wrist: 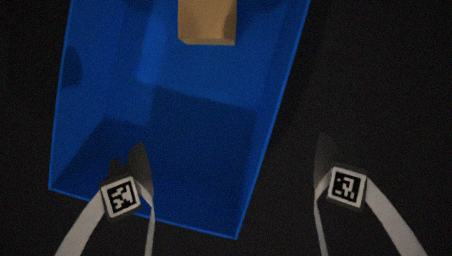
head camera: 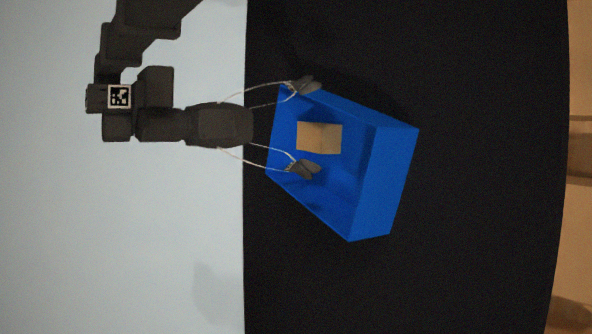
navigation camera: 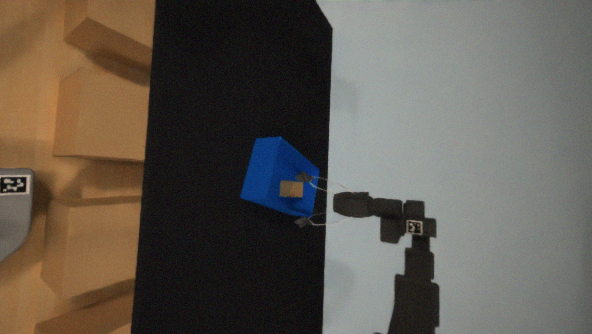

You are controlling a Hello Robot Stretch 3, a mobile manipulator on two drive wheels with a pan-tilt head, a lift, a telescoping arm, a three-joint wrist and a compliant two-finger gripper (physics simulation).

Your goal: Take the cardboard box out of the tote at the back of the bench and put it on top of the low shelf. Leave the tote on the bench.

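Places are measured from the robot's base along level axes (x ahead, y left, z up), in millimetres.
Pixels of known places: gripper, between the fingertips: (head camera: 319,127) (navigation camera: 295,198).
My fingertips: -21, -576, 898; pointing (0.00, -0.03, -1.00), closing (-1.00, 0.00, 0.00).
For each thing: its top centre in the pictures, then the offset to it from my fingertips, as dx, dy, dz. Level surfaces: height alone.
- tan cardboard box, centre of its top: (head camera: 308,137) (navigation camera: 297,189) +15, -146, -82
- blue tote, centre of its top: (head camera: 310,154) (navigation camera: 298,182) +47, -73, -35
- black bench, height of its surface: dz -136
The tan cardboard box (head camera: 319,137) (navigation camera: 291,189) (wrist: 207,22) lies inside the blue tote (head camera: 385,180) (navigation camera: 262,167) (wrist: 272,85), near one side wall. The tote stands on the black bench (head camera: 475,200) (navigation camera: 225,75) (wrist: 380,90). My gripper (head camera: 305,127) (navigation camera: 303,199) (wrist: 231,157) is open and empty, with its fingers wide apart. In the wrist view the left finger is over the tote's inside and the right finger is outside its side rim. The box shows ahead of the fingertips there, cut off by the top edge. I cannot make out the low shelf.
A pale surface (head camera: 125,225) (navigation camera: 475,125) lies beyond the bench's edge, under my wrist and arm. Large tan block-like shapes (navigation camera: 105,117) line the other side of the bench. A grey part with a marker (navigation camera: 15,215) shows at the navigation view's left edge.
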